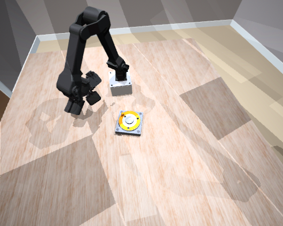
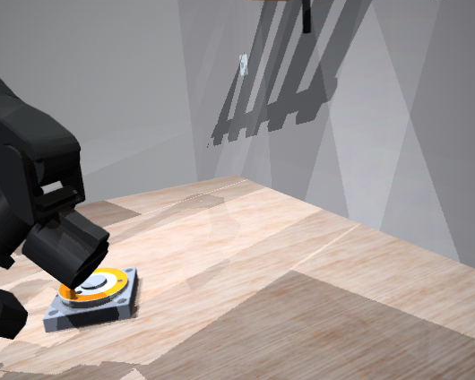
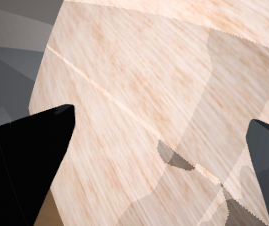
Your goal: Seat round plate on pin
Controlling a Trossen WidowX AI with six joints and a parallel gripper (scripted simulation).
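The grey square base lies 19 cm ahead of my gripper tip, 21 cm to the left of it and 9 cm below it.
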